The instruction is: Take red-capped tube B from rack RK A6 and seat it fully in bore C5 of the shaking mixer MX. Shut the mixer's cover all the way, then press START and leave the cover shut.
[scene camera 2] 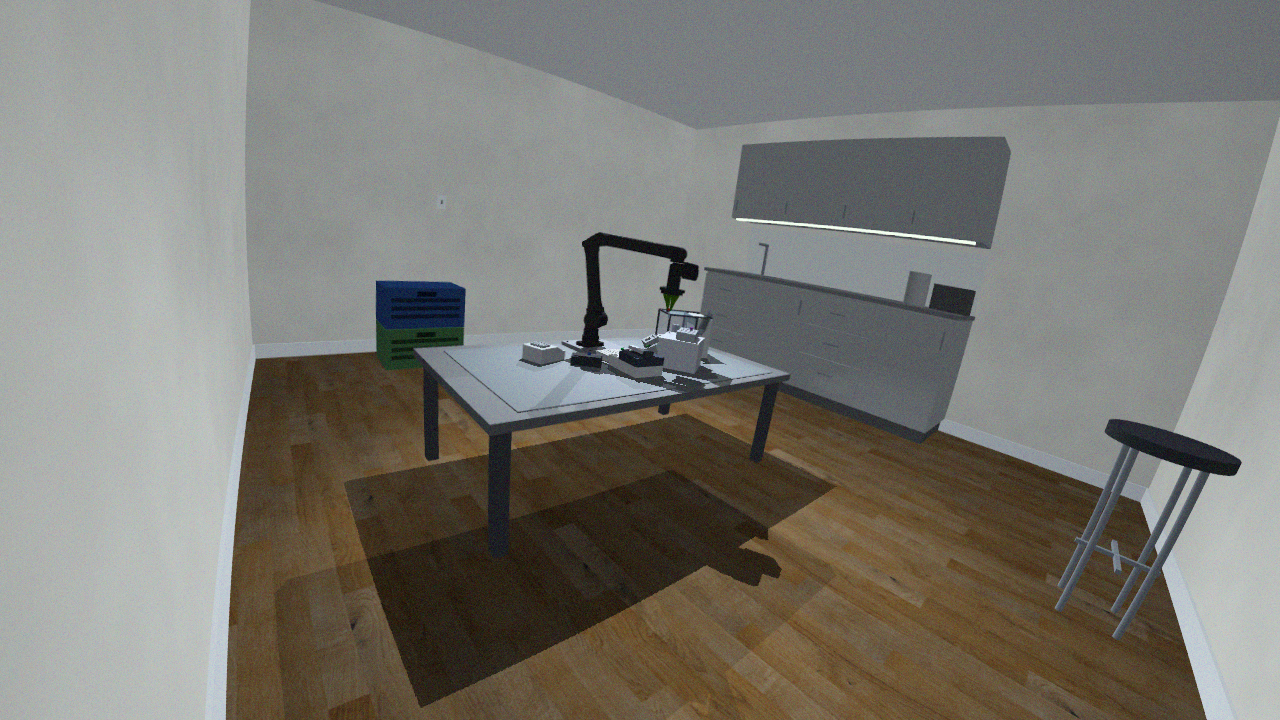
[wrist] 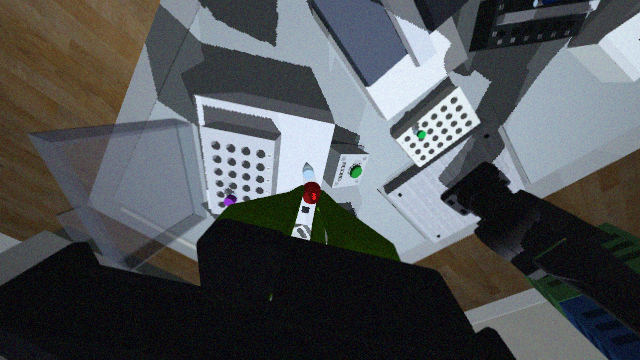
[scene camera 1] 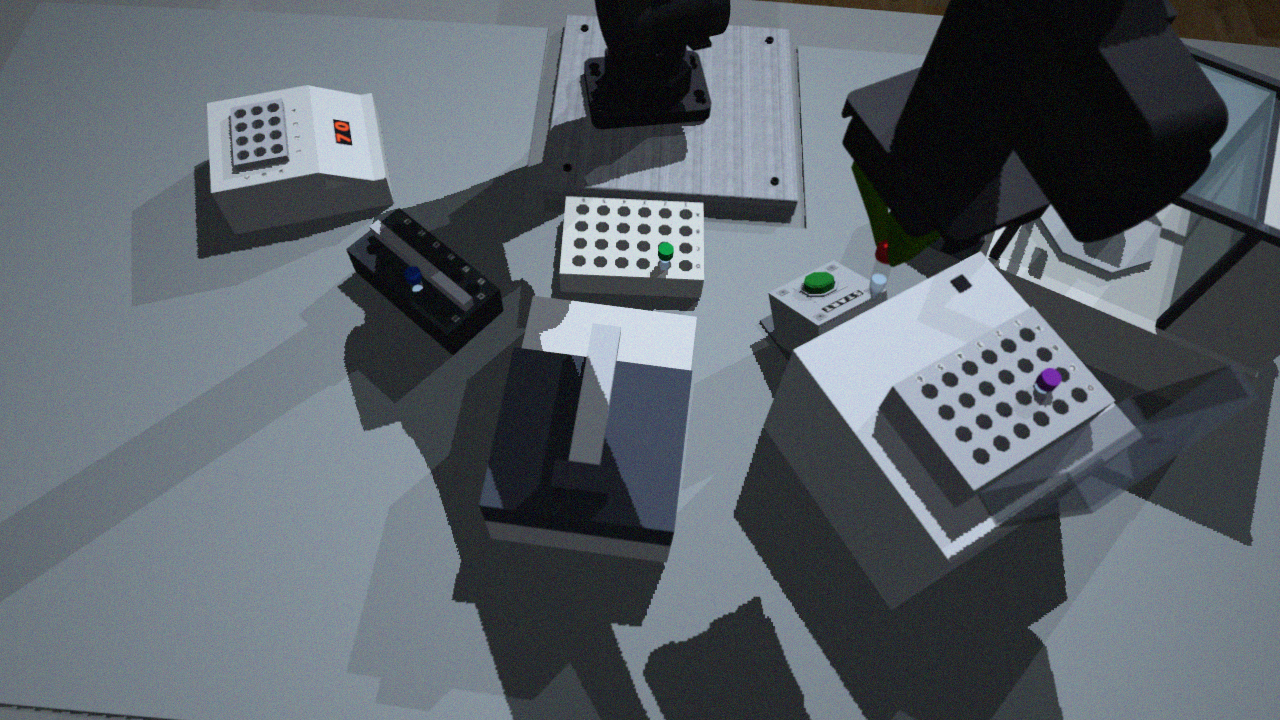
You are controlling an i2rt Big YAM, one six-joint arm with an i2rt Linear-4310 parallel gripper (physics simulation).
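Frame: origin at the arm's base, x ahead, y left, z up, level; metres.
Where they show: gripper, between the fingertips: (scene camera 2: 668, 310) (wrist: 310, 194) (scene camera 1: 892, 252); arm's base, origin of its link: (scene camera 2: 589, 344) (wrist: 471, 188) (scene camera 1: 646, 94).
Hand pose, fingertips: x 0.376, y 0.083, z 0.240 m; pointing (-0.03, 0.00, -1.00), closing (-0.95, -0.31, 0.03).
Observation:
Each offset is from my fingertips to the top centre of the thing.
My gripper (scene camera 1: 882, 254) (scene camera 2: 669, 308) (wrist: 310, 194) has green fingers, shut on red-capped tube B @[dy -0.005, dx +0.006, dz +0.011 m] (scene camera 1: 879, 281) (wrist: 308, 175). The tube hangs cap-up in the air, beside the mixer block in the wrist view. The white mixer MX (scene camera 1: 868, 358) (scene camera 2: 682, 352) (wrist: 300, 142) has a many-holed block with a purple-capped tube @[dy +0.115, dx +0.063, dz -0.071 m] (scene camera 1: 1049, 380) (wrist: 230, 200) in it. Its clear cover @[dy +0.113, dx +0.130, dz +0.022 m] (scene camera 1: 1181, 438) (wrist: 130, 165) stands open on the far side of the block. The green START button @[dy +0.021, dx -0.098, dz -0.180 m] (scene camera 1: 819, 282) (wrist: 355, 171) is on a small box beside the mixer. White rack RK @[dy -0.124, dx -0.189, dz -0.225 m] (scene camera 1: 626, 288) holds a green-capped tube @[dy -0.100, dx -0.156, dz -0.201 m] (scene camera 1: 665, 252) (wrist: 421, 134).
A dark-lidded device @[dy -0.178, dx -0.013, dz -0.153 m] (scene camera 1: 653, 438) (wrist: 365, 45) with a raised handle stands near the rack. A black rack (scene camera 1: 402, 326) holds a blue-capped tube @[dy -0.318, dx -0.157, dz -0.199 m] (scene camera 1: 412, 275). A white block heater @[dy -0.423, dx -0.323, dz -0.185 m] (scene camera 1: 308, 161) shows 70. A glass-walled case @[dy +0.279, dx -0.128, dz -0.033 m] (scene camera 1: 1194, 295) stands behind the mixer, partly hidden by my arm.

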